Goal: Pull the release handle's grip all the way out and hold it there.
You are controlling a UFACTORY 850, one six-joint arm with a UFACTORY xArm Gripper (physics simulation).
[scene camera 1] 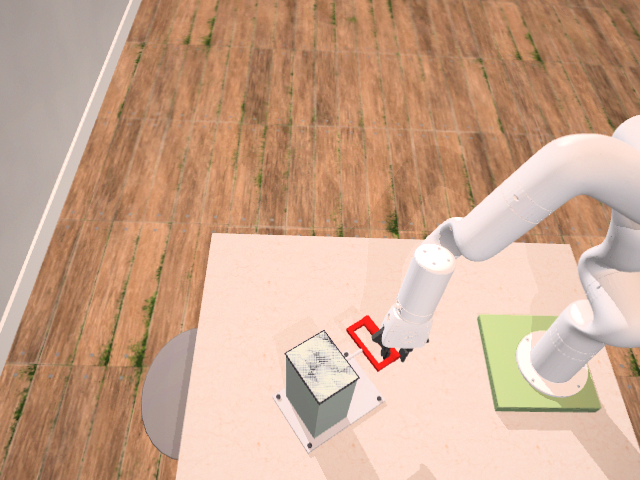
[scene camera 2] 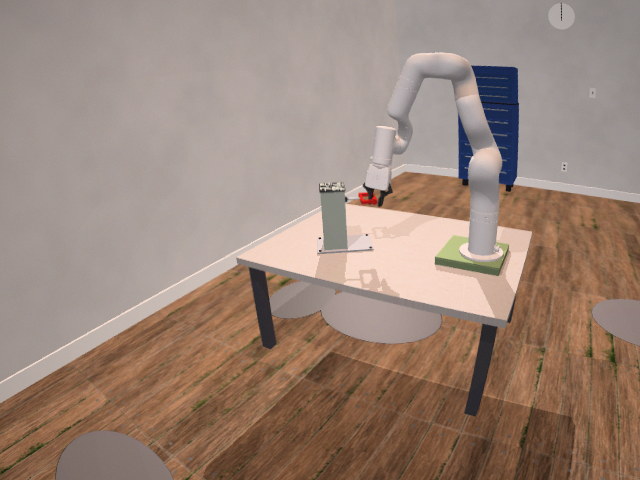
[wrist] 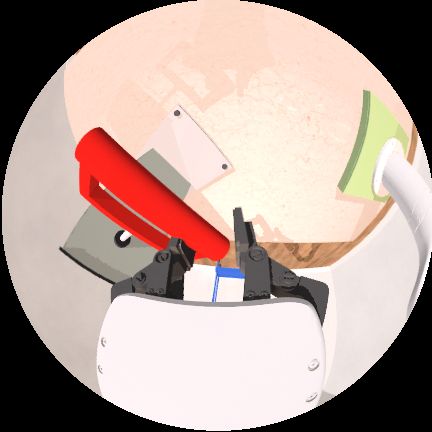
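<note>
The release handle's red rectangular grip (scene camera 1: pixel 379 363) (scene camera 2: pixel 361 198) (wrist: pixel 145 190) stands out from the grey-green box (scene camera 1: pixel 320 372) (scene camera 2: pixel 334 222) (wrist: pixel 100 245). A stretch of white rod (scene camera 1: pixel 354 354) (scene camera 2: pixel 352 198) (wrist: pixel 126 235) shows between box and grip. My gripper (scene camera 1: pixel 394 356) (scene camera 2: pixel 375 200) (wrist: pixel 213 221) is shut on one end of the grip, with the fingers partly apart. In the wrist view the grip lies slanted across the fingers, its end between them; the exact contact at the right finger cannot be made out.
The box stands on a pale bolted base plate (scene camera 1: pixel 367 397) (scene camera 2: pixel 359 242) (wrist: pixel 200 160) on the table (scene camera 1: pixel 248 310). The arm's base stands on a green pad (scene camera 1: pixel 496 382) (scene camera 2: pixel 449 253) (wrist: pixel 372 130) to the right. A blue cabinet (scene camera 2: pixel 496 85) stands by the far wall.
</note>
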